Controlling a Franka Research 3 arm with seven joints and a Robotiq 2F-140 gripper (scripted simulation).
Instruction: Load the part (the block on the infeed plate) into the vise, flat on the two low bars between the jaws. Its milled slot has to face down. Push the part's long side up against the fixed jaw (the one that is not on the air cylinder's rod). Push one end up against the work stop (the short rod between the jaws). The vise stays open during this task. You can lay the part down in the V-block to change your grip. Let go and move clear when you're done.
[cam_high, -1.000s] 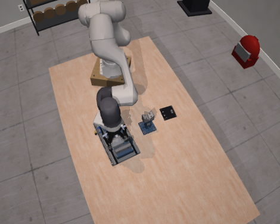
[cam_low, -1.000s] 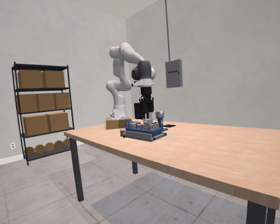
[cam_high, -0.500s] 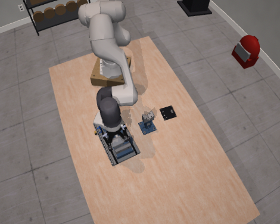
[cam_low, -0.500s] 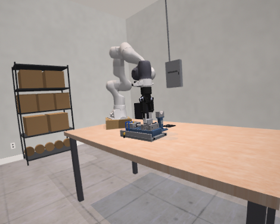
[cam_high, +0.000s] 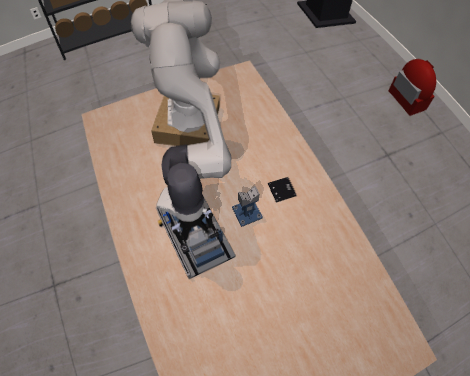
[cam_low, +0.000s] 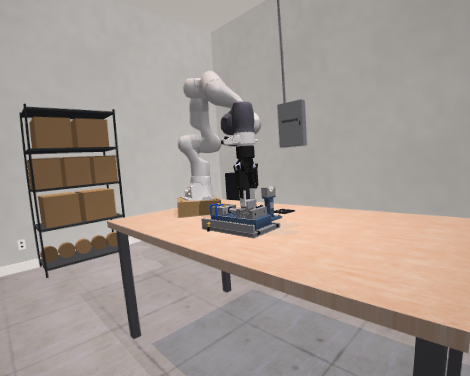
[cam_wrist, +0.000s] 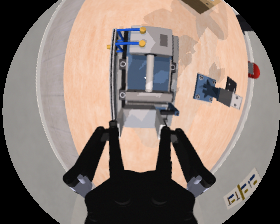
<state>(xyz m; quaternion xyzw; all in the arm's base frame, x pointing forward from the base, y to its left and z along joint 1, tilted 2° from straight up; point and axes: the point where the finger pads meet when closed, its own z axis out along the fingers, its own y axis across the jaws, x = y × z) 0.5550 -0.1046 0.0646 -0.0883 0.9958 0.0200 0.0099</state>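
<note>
Now: the part 3 cm below my hand. Round my hand: vise 7 cm behind, 1 cm to the left, 10 cm below; black infeed plate 16 cm behind, 39 cm to the left, 14 cm below.
</note>
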